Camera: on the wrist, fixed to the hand. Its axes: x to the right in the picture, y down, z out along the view.
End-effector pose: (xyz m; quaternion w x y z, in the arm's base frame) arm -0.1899 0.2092 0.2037 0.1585 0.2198 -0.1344 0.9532
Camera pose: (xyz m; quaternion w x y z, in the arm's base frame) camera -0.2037 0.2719 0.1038 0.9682 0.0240 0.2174 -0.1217
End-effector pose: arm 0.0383 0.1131 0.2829 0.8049 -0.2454 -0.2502 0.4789
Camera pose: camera 0.1238 0.0644 0.2164 0.5108 0.1755 -0.1632 -0.8256
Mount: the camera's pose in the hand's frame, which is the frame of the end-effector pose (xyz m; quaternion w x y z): -0.0191 -0.0337 -0.1123 0.0135 -0.0181 0.1150 -0.9931
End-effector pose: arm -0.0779 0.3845 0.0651 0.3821 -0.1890 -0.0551 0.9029
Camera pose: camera -0.0001 0.3895 -0.0246 0.9048 -0.0586 -0.1608 -0.3900
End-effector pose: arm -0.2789 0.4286 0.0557 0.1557 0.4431 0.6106 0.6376
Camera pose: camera -0.3646 0.3495 0.0332 0.5731 -0.6766 0.4547 -0.0840
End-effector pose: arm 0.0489 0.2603 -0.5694 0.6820 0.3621 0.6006 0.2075
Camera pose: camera -0.0688 0.2521 -0.5835 0.1528 -0.6278 0.4424 -0.6220
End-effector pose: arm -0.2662 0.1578 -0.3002 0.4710 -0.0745 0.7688 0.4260
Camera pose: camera -0.3126 0.0498 -0.2832 0.3397 -0.8221 -0.0172 -0.4567
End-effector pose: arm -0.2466 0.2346 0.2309 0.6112 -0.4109 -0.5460 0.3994
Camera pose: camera -0.1351 0.1977 0.2486 0.4602 0.4797 -0.3524 -0.6587
